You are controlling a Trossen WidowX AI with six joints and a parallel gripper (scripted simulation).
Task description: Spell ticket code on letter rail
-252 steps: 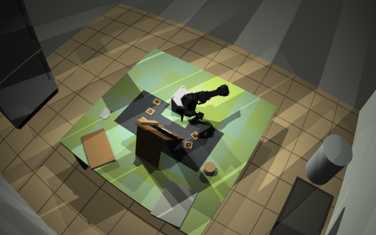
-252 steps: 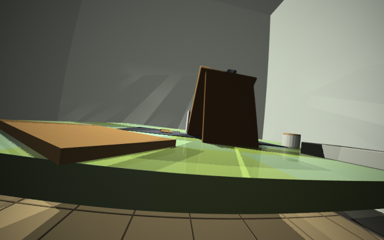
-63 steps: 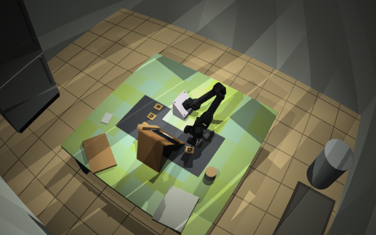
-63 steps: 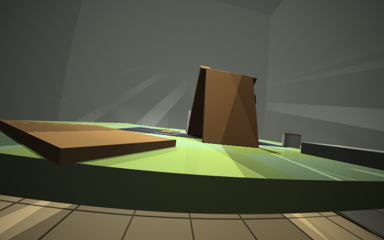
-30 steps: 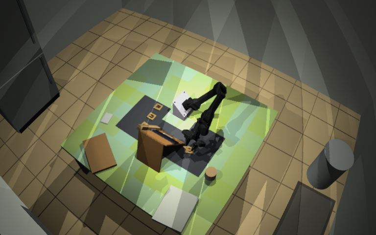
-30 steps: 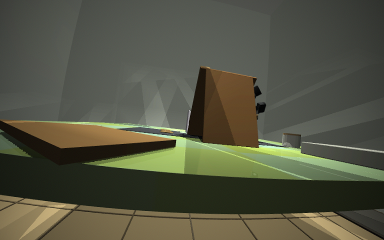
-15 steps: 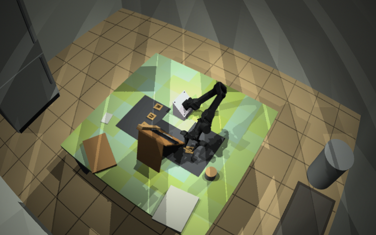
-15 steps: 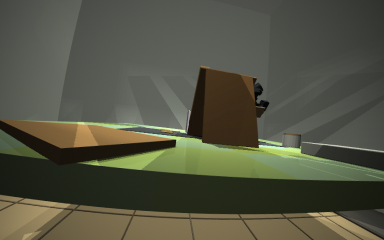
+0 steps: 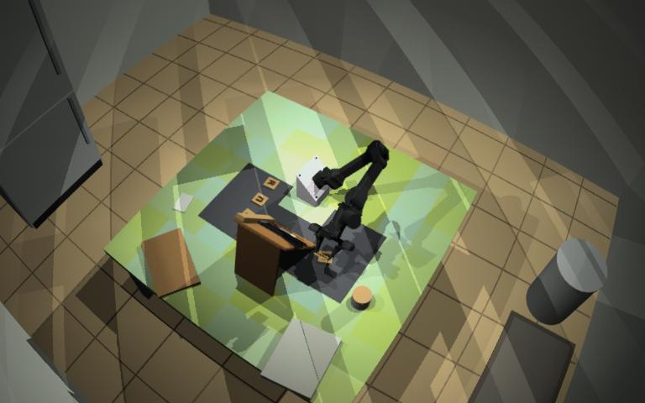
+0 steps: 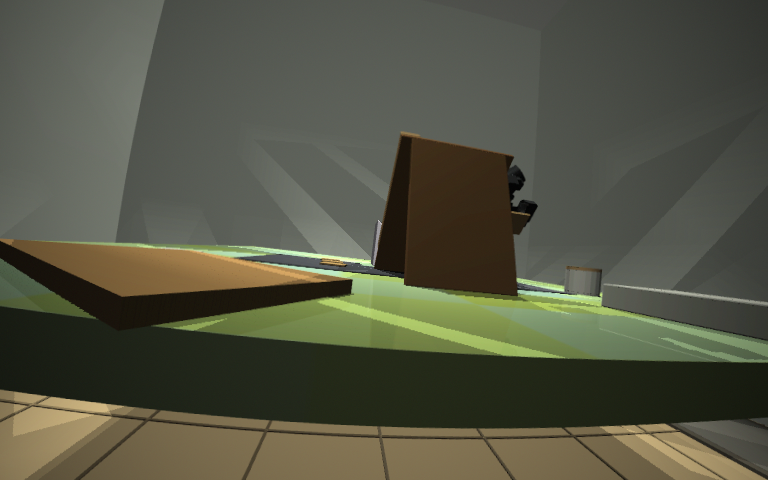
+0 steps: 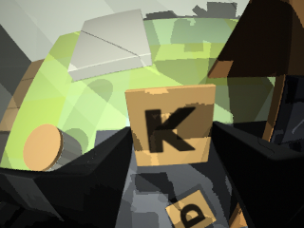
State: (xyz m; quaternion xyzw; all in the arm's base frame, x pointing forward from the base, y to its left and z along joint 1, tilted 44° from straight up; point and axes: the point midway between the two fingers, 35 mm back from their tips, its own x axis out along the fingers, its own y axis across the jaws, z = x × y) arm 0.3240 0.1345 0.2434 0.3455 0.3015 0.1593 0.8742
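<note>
My gripper tip is 40 mm past the white ticket, 210 mm to the left of it and 80 mm above it. Also, from my gripper tip: dark mat: 140 mm behind, 260 mm to the right, 160 mm below; flat wooden slab: 370 mm ahead, 550 mm to the right, 150 mm below; card: 100 mm ahead, 740 mm to the right, 160 mm below.
</note>
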